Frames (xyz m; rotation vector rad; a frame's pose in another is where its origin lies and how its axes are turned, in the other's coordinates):
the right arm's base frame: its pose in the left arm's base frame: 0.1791 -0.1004 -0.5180 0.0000 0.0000 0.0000
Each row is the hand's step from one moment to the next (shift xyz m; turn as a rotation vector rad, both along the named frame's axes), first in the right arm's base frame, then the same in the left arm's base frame.
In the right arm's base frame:
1: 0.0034 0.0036 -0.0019 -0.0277 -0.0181 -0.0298
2: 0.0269 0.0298 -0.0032 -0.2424 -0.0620 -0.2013
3: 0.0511 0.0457 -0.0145 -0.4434 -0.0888 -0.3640
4: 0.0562 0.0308 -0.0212 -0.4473 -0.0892 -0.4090
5: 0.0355 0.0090 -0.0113 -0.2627 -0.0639 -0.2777
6: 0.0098 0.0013 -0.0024 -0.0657 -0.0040 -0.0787
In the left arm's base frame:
1: 0.0034 0.0036 -0.0019 -0.0277 -0.0181 -0.0298
2: 0.0269 0.0298 -0.0032 -0.2424 -0.0620 -0.2013
3: 0.0511 0.0457 -0.0145 -0.4434 -0.0888 -0.3640
4: 0.0562 0.0308 -0.0212 -0.4473 -0.0892 -0.4090
5: 0.0355 0.0090 -0.0113 -0.2627 -0.0639 -0.2777
6: 0.0098 0.0013 -0.0024 -0.0657 -0.0040 -0.0787

